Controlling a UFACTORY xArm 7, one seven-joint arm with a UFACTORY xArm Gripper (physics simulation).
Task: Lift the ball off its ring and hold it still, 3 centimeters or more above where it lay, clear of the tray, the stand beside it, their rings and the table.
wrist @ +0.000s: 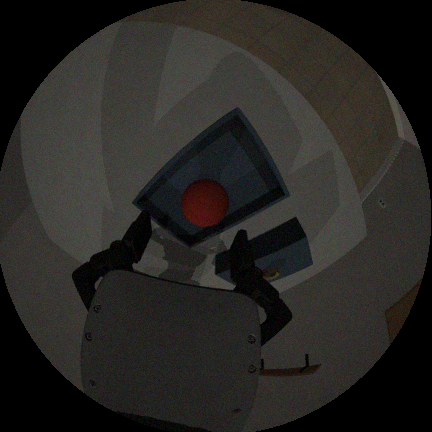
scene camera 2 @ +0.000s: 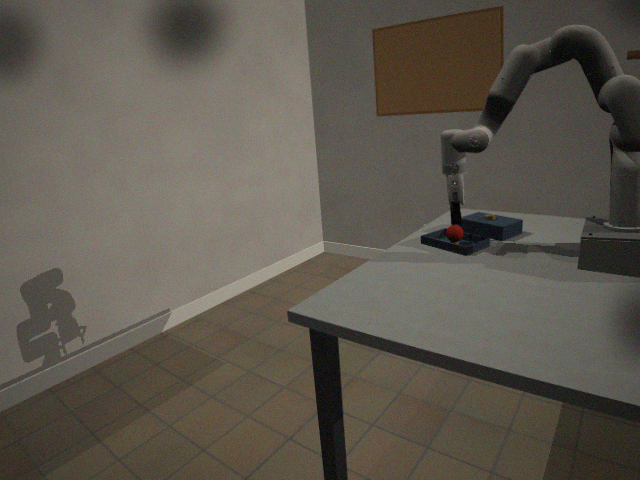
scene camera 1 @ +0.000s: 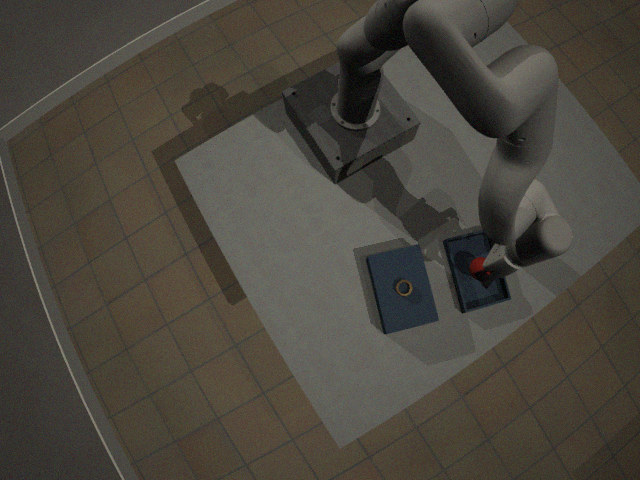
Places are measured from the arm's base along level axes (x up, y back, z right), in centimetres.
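Pixels of known places: gripper, fingertip midpoint: (wrist: 191,230) (scene camera 2: 455,220) (scene camera 1: 488,261); arm's base at its link origin: (scene camera 2: 627,226) (scene camera 1: 355,109).
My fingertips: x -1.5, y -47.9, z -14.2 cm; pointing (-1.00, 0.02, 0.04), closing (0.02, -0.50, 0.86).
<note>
For each thing: its top centre in the pictures, then the offset to it from my fingertips. "spot": a spot on its surface instead. Level surfaces: height alone.
- red ball at its top centre: (wrist: 202,218) (scene camera 1: 484,266) (scene camera 2: 454,225) dy -0.7, dx -1.8, dz +0.7 cm
- open blue tray at its top centre: (wrist: 205,196) (scene camera 1: 479,269) (scene camera 2: 454,236) dy -0.7, dx -5.9, dz +0.7 cm
- empty tan ring at a spot on its surface: (scene camera 1: 397,287) spot: dy +3.4, dx -2.6, dz +22.5 cm
- table at its surface level: dx -8.7 cm
The red ball (scene camera 1: 477,265) (scene camera 2: 454,233) (wrist: 205,203) sits in the open blue tray (scene camera 1: 485,305) (scene camera 2: 439,244) (wrist: 230,150). A bit of its tan ring (scene camera 2: 455,242) shows under it in scene camera 2; the ball hides the rest. My gripper (scene camera 1: 483,279) (scene camera 2: 455,222) (wrist: 191,230) is open and empty, pointing down over the tray. In scene camera 2 its fingertips are close to the ball's top and partly behind it. In the wrist view the ball shows beyond the fingertips, between their lines. Whether a finger touches it cannot be told.
The blue stand (scene camera 1: 392,315) (scene camera 2: 504,228) (wrist: 290,255) is beside the tray, with an empty tan ring (scene camera 1: 397,287) (scene camera 2: 490,217) on top. The tray has low raised walls. The arm's grey base block (scene camera 1: 315,139) (scene camera 2: 604,255) stands farther back on the table (scene camera 1: 268,232) (scene camera 2: 439,299).
</note>
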